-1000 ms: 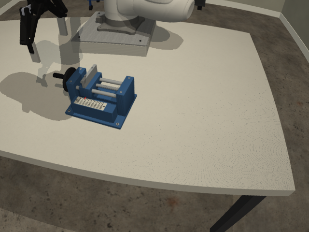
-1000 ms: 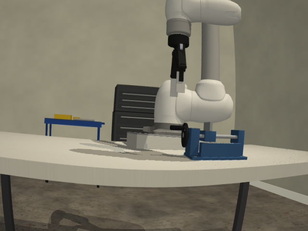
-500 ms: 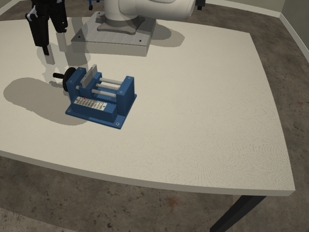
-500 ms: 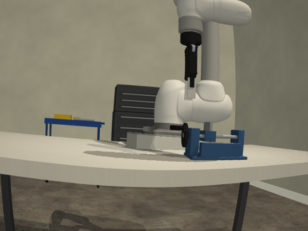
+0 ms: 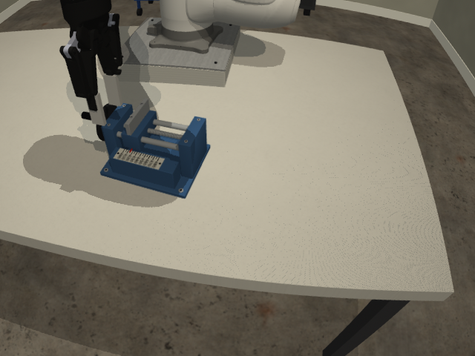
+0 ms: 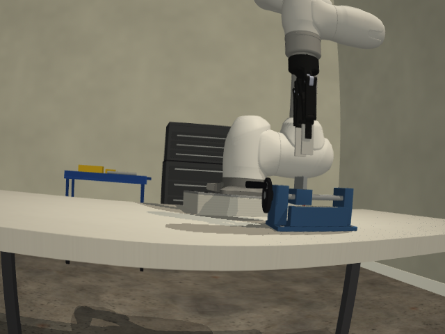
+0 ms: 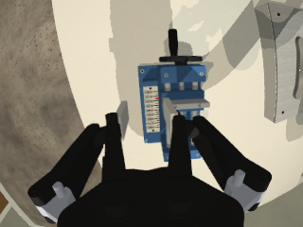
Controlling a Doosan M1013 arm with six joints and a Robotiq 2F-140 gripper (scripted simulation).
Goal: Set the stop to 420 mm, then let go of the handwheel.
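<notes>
The black handwheel lies 6 cm behind my hand, 8 cm to the right of it and 11 cm below it. Round my hand: stop block: 6 cm behind, 2 cm to the left, 11 cm below.
</notes>
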